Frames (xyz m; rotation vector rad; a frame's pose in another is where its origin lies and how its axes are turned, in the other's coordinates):
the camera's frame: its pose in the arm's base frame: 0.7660 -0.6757 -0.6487 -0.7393 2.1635 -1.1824
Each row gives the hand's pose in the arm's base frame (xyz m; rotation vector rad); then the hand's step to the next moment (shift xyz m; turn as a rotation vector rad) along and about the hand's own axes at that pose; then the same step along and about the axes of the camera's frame.
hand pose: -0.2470 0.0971 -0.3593 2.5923 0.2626 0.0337
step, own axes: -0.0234 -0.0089 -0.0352 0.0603 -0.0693 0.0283
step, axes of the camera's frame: -0.0011 -0.0079 -0.0425 -0.0594 0.0690 0.0308
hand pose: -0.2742 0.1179 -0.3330 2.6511 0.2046 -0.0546
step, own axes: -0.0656 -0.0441 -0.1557 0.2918 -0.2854 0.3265
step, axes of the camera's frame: -0.0470 -0.0451 -0.1620 -0.1710 0.3974 0.2933
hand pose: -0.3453 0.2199 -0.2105 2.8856 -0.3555 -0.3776
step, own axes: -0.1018 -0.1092 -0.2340 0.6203 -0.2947 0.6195
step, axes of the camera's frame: -0.1584 -0.1090 -0.2002 -0.1668 0.5990 0.6847
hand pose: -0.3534 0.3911 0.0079 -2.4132 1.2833 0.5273
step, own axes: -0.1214 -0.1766 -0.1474 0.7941 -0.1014 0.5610
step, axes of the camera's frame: -0.1941 -0.1532 -0.0806 0.0636 0.5465 0.8080
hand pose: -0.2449 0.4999 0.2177 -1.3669 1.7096 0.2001
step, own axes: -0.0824 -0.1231 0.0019 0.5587 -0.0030 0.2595
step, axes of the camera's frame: -0.1015 -0.1067 0.0159 0.1642 0.3398 0.4869
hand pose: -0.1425 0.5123 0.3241 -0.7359 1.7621 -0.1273
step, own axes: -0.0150 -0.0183 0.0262 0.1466 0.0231 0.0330
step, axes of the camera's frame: -0.0260 -0.0166 0.0172 0.0652 0.1007 0.0934
